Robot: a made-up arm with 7 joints. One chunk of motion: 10 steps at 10 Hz.
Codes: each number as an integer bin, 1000 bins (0 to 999) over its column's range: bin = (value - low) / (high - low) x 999, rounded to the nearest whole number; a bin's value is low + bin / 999 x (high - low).
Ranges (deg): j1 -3..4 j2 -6..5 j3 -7..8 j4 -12..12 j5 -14..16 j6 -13..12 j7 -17..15
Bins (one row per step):
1: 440 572 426 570 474 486 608
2: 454 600 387 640 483 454 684
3: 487 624 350 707 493 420 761
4: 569 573 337 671 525 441 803
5: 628 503 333 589 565 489 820
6: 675 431 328 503 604 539 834
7: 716 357 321 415 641 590 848
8: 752 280 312 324 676 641 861
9: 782 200 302 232 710 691 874
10: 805 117 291 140 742 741 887
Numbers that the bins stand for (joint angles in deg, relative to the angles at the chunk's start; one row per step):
1: 0.08 0.30 -0.60 1.69 0.23 -0.84 2.48
2: 0.18 0.61 -1.19 3.38 0.50 -1.64 4.91
3: 0.41 0.87 -1.74 4.98 0.80 -2.49 7.38
4: 0.99 0.31 -1.94 4.12 1.77 -1.96 8.72
5: 1.40 -0.46 -2.00 2.15 2.97 -0.76 9.27
6: 1.73 -1.25 -2.08 0.08 4.14 0.49 9.71
7: 2.02 -2.07 -2.18 -2.03 5.25 1.76 10.16
8: 2.27 -2.92 -2.32 -4.22 6.30 3.04 10.58
9: 2.48 -3.80 -2.47 -6.43 7.32 4.29 11.00
10: 2.64 -4.71 -2.63 -8.64 8.28 5.54 11.41

